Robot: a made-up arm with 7 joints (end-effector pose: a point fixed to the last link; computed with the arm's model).
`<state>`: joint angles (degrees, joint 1 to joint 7).
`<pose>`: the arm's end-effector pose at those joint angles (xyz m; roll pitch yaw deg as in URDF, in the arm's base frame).
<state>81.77 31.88 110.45 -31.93 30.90 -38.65 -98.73</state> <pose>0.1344 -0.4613 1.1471 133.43 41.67 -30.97</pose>
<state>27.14 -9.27 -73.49 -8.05 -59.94 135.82 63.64</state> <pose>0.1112 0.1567 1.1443 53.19 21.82 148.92</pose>
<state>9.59 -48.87 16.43 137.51 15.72 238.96 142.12</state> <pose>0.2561 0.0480 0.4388 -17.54 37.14 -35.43</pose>
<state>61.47 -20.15 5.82 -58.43 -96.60 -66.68 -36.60</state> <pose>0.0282 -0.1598 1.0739 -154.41 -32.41 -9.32</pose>
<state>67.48 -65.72 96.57 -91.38 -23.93 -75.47 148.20</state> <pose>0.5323 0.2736 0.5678 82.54 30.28 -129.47</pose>
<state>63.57 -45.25 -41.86 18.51 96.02 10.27 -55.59</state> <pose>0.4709 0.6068 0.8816 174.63 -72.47 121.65</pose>
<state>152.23 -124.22 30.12 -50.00 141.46 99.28 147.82</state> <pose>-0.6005 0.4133 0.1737 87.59 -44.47 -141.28</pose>
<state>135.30 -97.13 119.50 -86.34 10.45 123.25 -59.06</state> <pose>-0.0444 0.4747 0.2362 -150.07 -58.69 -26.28</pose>
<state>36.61 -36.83 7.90 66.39 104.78 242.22 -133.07</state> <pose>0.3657 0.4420 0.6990 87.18 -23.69 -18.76</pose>
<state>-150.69 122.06 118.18 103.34 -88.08 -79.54 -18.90</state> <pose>0.4067 -0.1011 0.0410 -38.83 -58.95 -51.50</pose>
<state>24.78 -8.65 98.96 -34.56 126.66 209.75 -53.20</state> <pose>0.0612 -0.1853 1.1294 -122.42 68.08 -40.15</pose>
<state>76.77 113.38 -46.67 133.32 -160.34 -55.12 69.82</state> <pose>0.1730 -0.4496 0.6515 -172.16 -48.96 -116.10</pose>
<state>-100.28 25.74 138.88 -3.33 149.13 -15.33 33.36</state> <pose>-0.1034 0.4940 1.1856 -100.81 -33.17 109.12</pose>
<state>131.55 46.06 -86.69 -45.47 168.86 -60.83 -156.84</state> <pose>0.0636 -0.4402 0.9952 -126.62 12.76 12.00</pose>
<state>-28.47 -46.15 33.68 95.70 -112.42 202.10 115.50</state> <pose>0.5412 -0.1004 0.6549 -65.92 -24.74 19.41</pose>
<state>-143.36 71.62 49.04 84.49 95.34 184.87 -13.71</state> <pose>0.4152 0.0529 0.6978 -37.08 37.58 99.60</pose>
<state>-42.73 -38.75 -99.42 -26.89 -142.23 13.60 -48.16</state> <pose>0.5609 -0.3408 0.9601 -13.10 -79.41 -92.63</pose>
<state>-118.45 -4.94 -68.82 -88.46 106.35 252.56 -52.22</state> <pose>0.1762 -0.2096 0.9173 79.80 72.98 -123.50</pose>
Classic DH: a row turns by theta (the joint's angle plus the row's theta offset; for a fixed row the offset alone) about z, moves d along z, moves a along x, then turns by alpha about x. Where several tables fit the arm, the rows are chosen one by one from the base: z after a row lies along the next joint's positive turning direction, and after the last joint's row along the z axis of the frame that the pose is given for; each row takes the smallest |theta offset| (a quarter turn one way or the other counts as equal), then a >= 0, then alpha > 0; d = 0 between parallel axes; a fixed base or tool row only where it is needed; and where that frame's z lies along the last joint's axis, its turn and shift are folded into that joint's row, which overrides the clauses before.
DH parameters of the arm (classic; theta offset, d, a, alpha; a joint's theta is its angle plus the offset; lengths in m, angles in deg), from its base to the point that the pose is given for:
joint 1: 0 0.435 0 90
joint 2: 0 0.066 0 -90
joint 3: 0 0.455 0.03 -90
joint 4: 0 0.074 -0.024 90
joint 5: 0 0.346 0 90
joint 6: 90 0.075 0.086 90
joint 7: 0 0.012 0 0

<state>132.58 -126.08 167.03 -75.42 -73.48 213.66 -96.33</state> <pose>-0.0429 0.2512 -0.0185 37.49 21.68 113.77</pose>
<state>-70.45 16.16 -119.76 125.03 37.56 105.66 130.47</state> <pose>-0.4061 0.1455 0.6694 -176.20 58.04 -9.31</pose>
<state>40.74 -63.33 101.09 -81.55 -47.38 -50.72 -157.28</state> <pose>0.6321 -0.0024 0.5626 99.69 -41.10 -170.14</pose>
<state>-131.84 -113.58 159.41 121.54 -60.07 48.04 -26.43</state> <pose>-0.3182 -0.3705 0.7066 34.69 -54.58 134.62</pose>
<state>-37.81 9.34 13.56 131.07 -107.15 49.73 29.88</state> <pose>0.3436 -0.0477 0.7321 102.69 5.06 26.77</pose>
